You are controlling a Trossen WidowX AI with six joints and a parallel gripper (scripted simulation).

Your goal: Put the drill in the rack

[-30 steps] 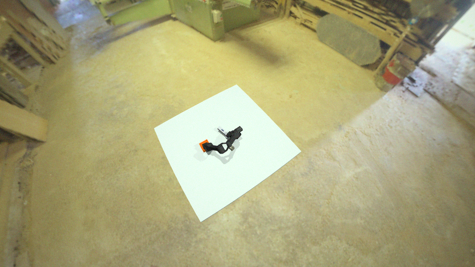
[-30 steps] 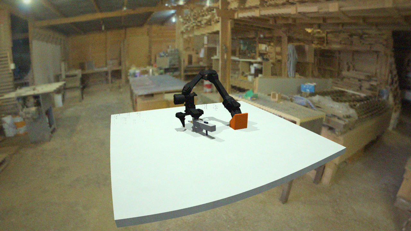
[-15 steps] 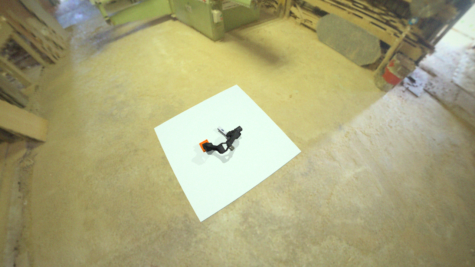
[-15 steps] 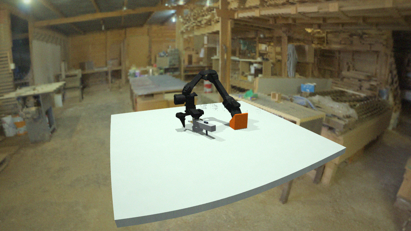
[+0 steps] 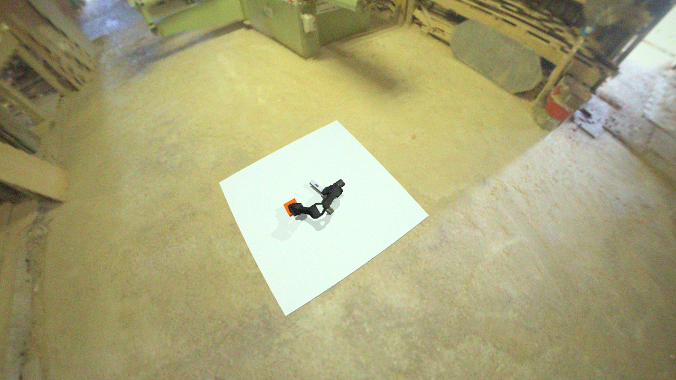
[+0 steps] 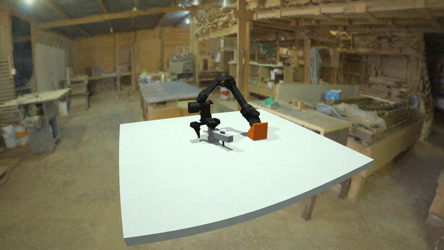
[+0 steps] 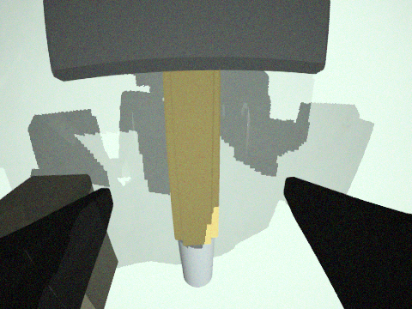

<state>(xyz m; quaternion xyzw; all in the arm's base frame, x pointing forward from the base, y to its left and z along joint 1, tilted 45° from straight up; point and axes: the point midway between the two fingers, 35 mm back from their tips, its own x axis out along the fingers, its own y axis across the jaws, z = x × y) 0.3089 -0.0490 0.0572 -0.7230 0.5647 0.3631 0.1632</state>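
Right now the drill is 2 cm behind my gripper tip, 4 cm to the left of it and 4 cm above it. The rest, counted from my gripper tip: grey block 5 cm behind, 13 cm to the left, 4 cm above; dark blue key 6 cm behind, 16 cm to the left, 4 cm above; tan stepped rack 6 cm behind, 5 cm to the right, 1 cm above.
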